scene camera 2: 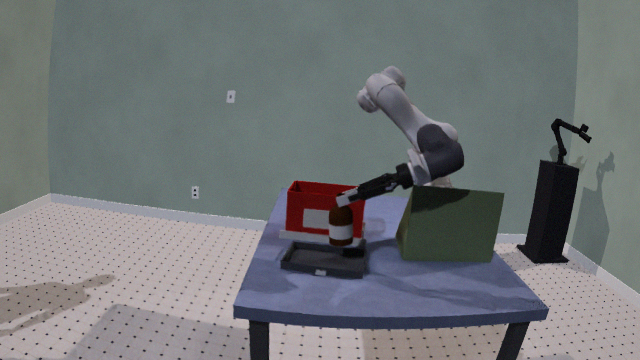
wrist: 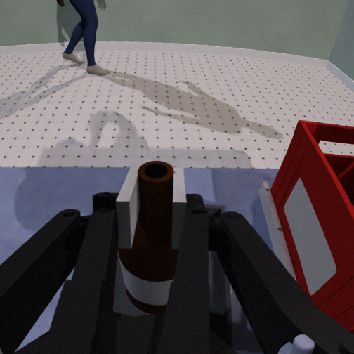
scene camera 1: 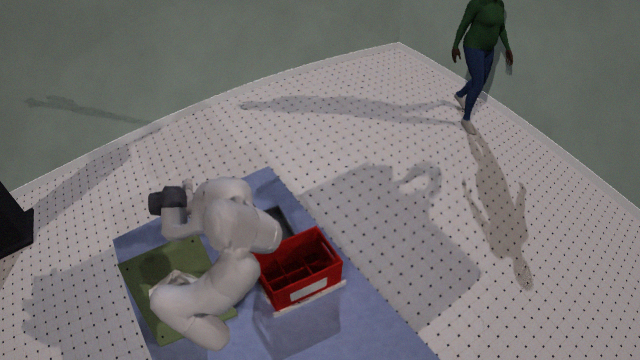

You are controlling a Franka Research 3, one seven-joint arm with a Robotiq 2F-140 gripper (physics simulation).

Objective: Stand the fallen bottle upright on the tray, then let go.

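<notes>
The brown bottle (scene camera 2: 341,217) (wrist: 150,260) with a white label is held neck up and looks close to upright in the scene camera 2 view. My gripper (scene camera 2: 344,200) (wrist: 156,184) is shut on its neck, coming in slanted from the right in that view. The bottle's base is over the back right part of the dark tray (scene camera 2: 310,257) (scene camera 1: 282,220), seemingly a little above it, with a dark shadow below. Whether the base touches the tray cannot be told for certain. In the scene camera 1 view the arm hides the bottle and gripper.
A red crate with compartments (scene camera 1: 281,299) (scene camera 2: 295,210) (wrist: 300,160) stands right behind the tray on a pale strip (scene camera 2: 295,235). A green block (scene camera 2: 450,225) (scene camera 1: 135,280) stands to the right in the scene camera 2 view. A person (scene camera 1: 482,30) (wrist: 87,30) walks beyond the table.
</notes>
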